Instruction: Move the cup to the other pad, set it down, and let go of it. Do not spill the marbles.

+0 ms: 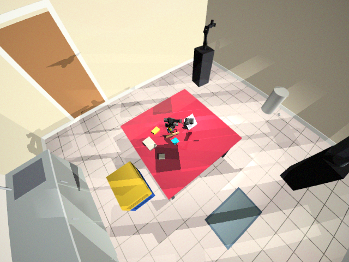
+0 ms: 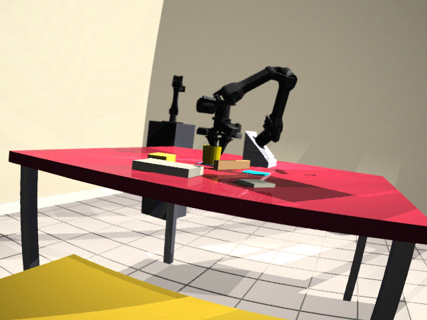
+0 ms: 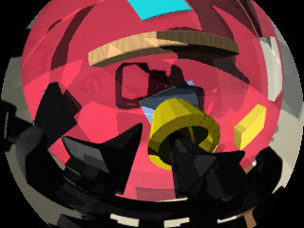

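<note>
Right now my gripper tip is 50 mm above the dark blue flat patch, 30 mm short of it and 10 mm to the left of it. From my gripper tip the other things lie so: yellow cup 20 mm ahead, 10 mm to the right; cyan pad 200 mm to the left, 60 mm ahead, 50 mm below; tan wooden bar 90 mm to the left, 50 mm ahead, 30 mm below.
</note>
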